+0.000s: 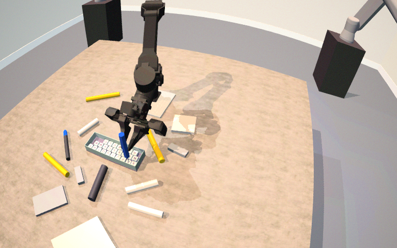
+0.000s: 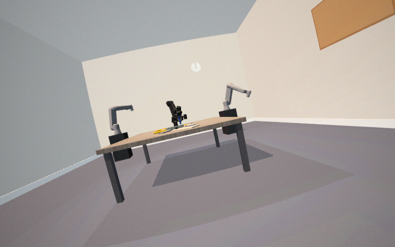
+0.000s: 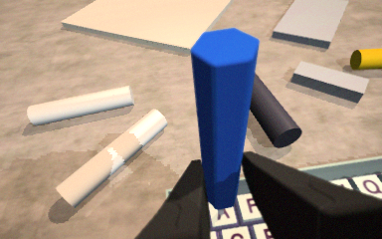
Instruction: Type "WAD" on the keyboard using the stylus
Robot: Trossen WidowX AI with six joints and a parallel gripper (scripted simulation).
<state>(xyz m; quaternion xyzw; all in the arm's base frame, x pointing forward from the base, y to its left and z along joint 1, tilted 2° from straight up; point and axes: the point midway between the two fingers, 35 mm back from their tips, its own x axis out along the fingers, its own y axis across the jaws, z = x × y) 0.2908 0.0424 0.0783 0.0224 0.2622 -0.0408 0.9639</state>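
Now: gripper tip 14 cm to the left of the W key, 6 cm above it and 3 cm past it. Round my gripper tip: blue stylus: 2 cm below; yellow cylinder: 27 cm behind, 25 cm to the right, 6 cm below.
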